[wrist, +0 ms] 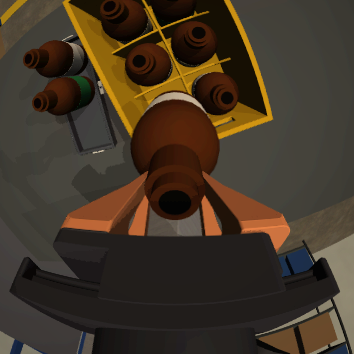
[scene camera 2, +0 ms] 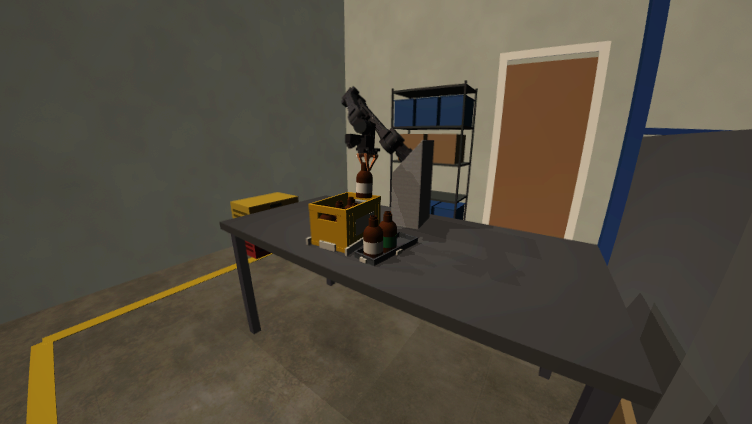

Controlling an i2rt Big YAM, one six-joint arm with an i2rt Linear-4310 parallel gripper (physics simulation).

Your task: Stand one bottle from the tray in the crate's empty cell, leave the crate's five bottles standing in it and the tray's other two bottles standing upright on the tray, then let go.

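Frame: origin at the arm's base, x left, y back, z up, level; millimetres.
Seen in the pictures: gripper, fingertip midpoint: (wrist: 174, 178) (scene camera 2: 366, 170); arm's base, link origin: (scene camera 2: 410, 160).
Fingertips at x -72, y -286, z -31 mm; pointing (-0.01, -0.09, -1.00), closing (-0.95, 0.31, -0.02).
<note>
Offsets run from my fingertips to a thing's top centre. Level surfaces: height alone.
My gripper (scene camera 2: 365, 161) (wrist: 174, 178) is shut on the neck of a brown bottle with a white label @[dx -3, dy -12, dz +38 mm] (scene camera 2: 363, 184) (wrist: 175, 135). The bottle hangs upright, its base about level with the top of the yellow crate @[dx -24, dy -110, dz -115 mm] (scene camera 2: 327, 232) (wrist: 95, 67), at the crate's end nearest the arm. In the wrist view it hides part of the crate's near left cell. Several brown bottles @[dx +17, dy -102, dz -127 mm] (wrist: 148, 64) @[dx -64, dy -115, dz -127 mm] (wrist: 194, 42) @[dx -76, dy -23, dz -127 mm] (wrist: 216, 93) stand in the other cells. On the tray @[dx +192, dy -114, dz -265 mm] (scene camera 2: 408, 243) (wrist: 94, 132) stand a white-labelled bottle @[dx +178, dy -198, dz -130 mm] (scene camera 2: 372, 237) (wrist: 55, 58) and a green-labelled bottle @[dx +191, dy -121, dz -130 mm] (scene camera 2: 388, 231) (wrist: 63, 95), both upright.
The tray lies beside the crate on the dark table @[dz -290 mm] (scene camera 2: 473, 294). The grey arm mount (scene camera 2: 413, 189) stands behind them. A shelf rack (scene camera 2: 466, 126), a yellow box (scene camera 2: 263, 202) and a brown door (scene camera 2: 545, 147) are beyond the table.
</note>
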